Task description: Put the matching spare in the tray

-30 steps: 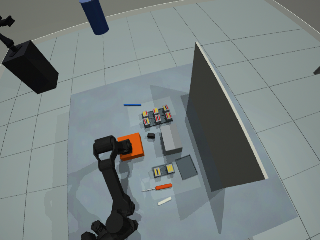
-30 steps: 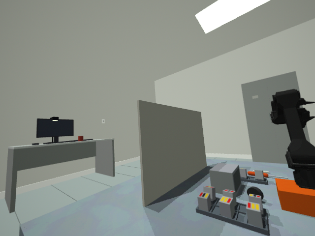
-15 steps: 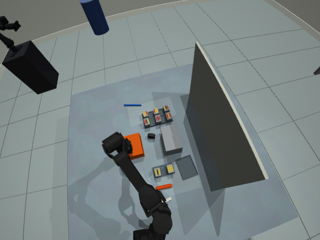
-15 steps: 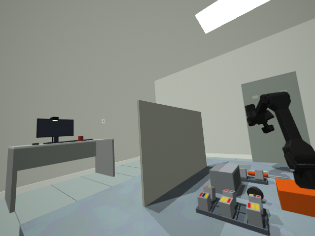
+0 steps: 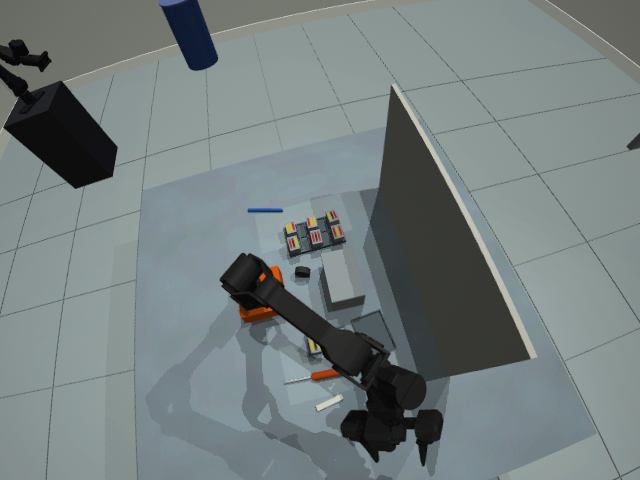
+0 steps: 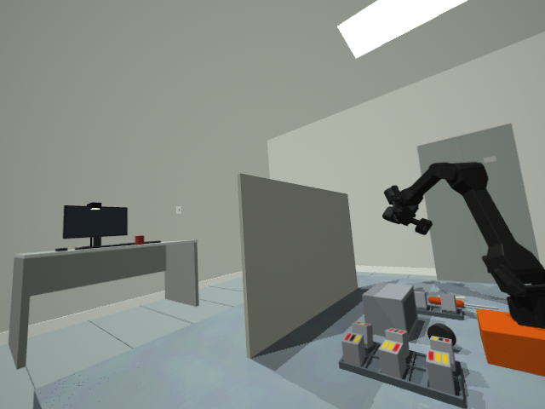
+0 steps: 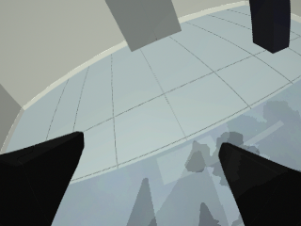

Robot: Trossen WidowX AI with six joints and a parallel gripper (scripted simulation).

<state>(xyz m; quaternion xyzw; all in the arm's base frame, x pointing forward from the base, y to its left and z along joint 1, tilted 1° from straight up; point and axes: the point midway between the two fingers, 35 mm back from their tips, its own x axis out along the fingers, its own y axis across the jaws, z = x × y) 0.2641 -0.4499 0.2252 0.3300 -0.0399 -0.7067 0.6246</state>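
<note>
The grey spare lies 640 mm to the left of my gripper tip, 220 mm below it and 110 mm behind it. Round my gripper tip: white cable tie bundle 260 mm below, 140 mm to the left, 120 mm behind; tray 290 mm to the left, 260 mm below, 60 mm ahead; tall grey panel 460 mm to the left, 250 mm ahead, 40 mm below.
</note>
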